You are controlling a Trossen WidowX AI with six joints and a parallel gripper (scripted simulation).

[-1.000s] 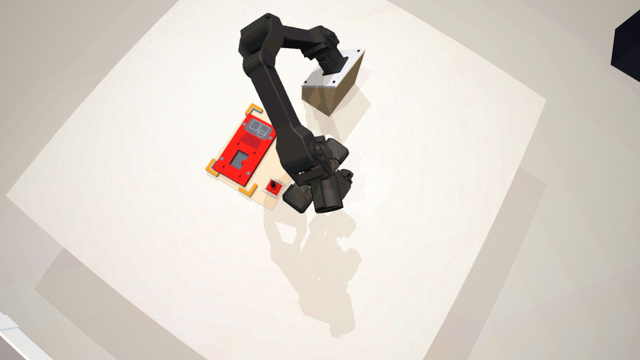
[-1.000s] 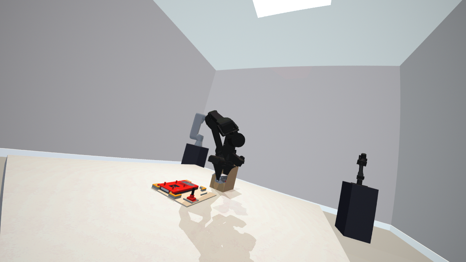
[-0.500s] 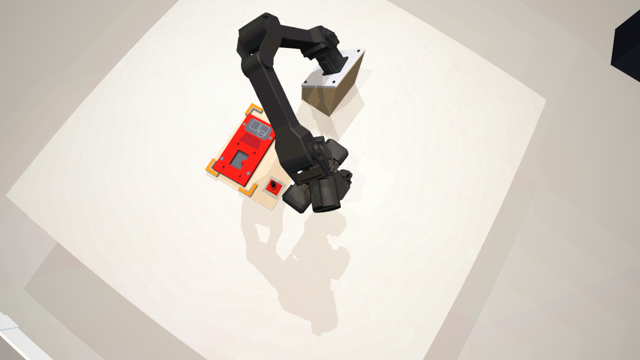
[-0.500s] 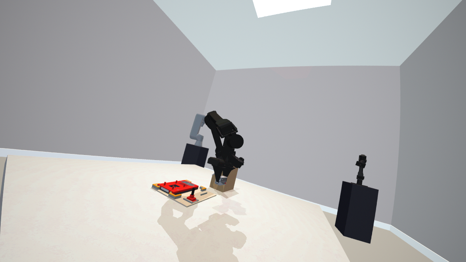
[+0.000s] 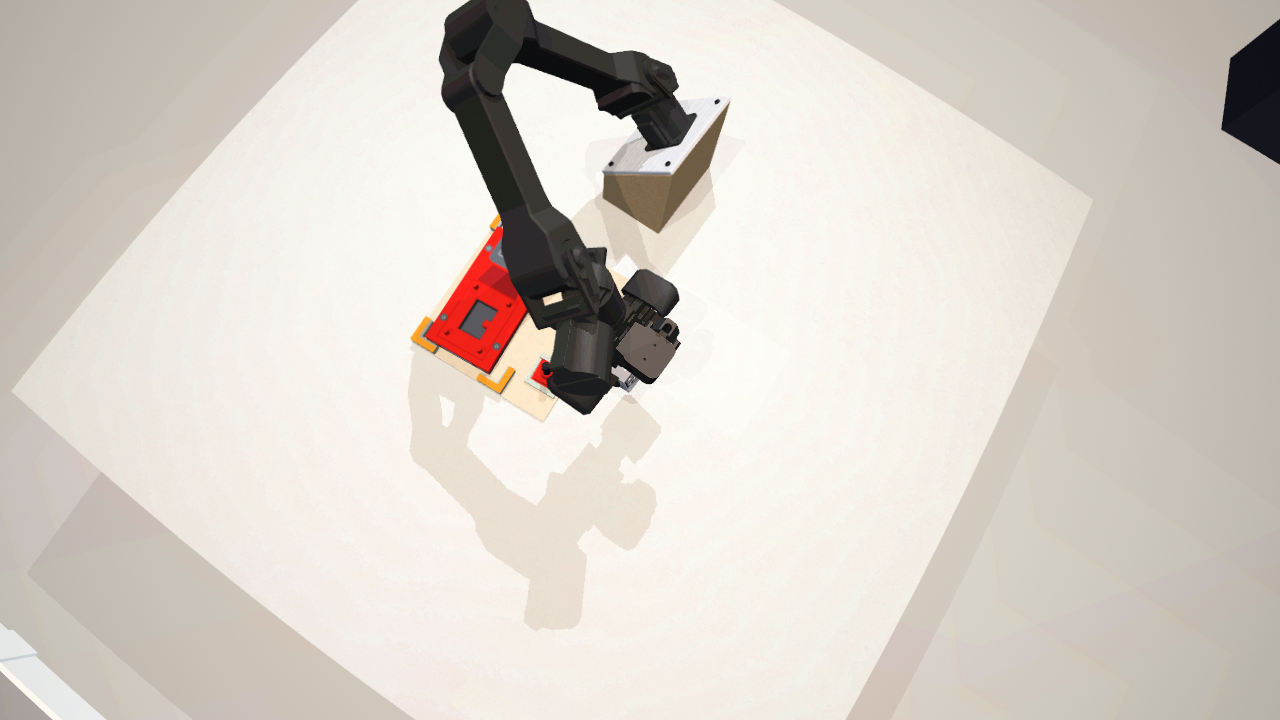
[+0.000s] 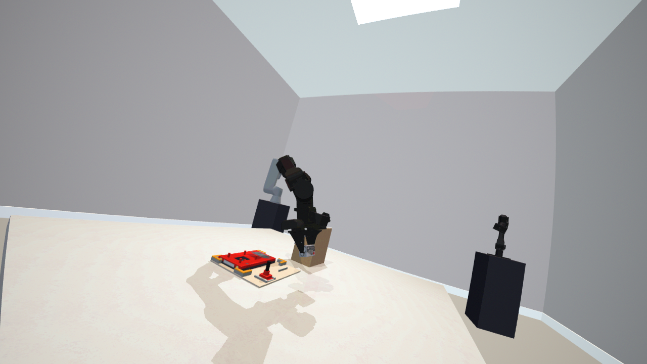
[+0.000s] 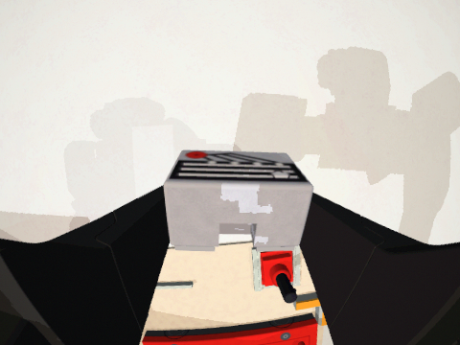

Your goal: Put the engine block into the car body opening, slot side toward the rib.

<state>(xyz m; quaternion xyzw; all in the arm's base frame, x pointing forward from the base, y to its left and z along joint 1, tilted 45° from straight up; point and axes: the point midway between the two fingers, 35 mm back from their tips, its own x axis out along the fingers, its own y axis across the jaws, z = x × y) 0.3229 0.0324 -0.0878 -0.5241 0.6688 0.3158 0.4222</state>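
The engine block is 10 mm above my gripper tip.
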